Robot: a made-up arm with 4 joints.
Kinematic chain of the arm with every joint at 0, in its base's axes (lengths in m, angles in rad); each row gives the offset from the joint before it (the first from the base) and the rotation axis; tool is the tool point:
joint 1: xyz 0 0 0.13 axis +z
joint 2: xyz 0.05 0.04 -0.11 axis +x
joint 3: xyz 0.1 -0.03 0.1 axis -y
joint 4: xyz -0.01 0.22 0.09 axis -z
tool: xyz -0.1 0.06 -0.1
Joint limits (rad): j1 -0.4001..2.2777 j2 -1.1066..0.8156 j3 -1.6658..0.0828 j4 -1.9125..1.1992
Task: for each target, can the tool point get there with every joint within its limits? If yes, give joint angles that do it. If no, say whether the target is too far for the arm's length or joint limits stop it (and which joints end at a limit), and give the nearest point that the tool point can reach.
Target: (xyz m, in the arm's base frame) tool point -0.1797 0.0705 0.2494
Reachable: yes | joints 1.3999 0.4638 -0.4184 -0.1351
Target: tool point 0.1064 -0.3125 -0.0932
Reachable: no: joint limits stop it (at a limit: joint 1, joint 2, joint 3) | nearest point -0.1612 -0.1043 -0.1023 | short by 0.339 m
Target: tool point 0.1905 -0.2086 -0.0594
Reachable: no: joint limits stop it (at a limit: joint 1, joint 2, joint 3, joint 4) | nearest point 0.1297 -0.0609 0.1668 | short by 0.277 m
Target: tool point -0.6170 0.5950 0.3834
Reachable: no: too far | nearest point -0.2683 0.2588 0.1670 | short by 0.531 m
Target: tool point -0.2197 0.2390 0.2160
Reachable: yes | joints 1.1538 0.3206 -0.7275 0.9574
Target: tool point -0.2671 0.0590 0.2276
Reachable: yes | joints 1.8650 -0.0941 -1.5222 -0.6423
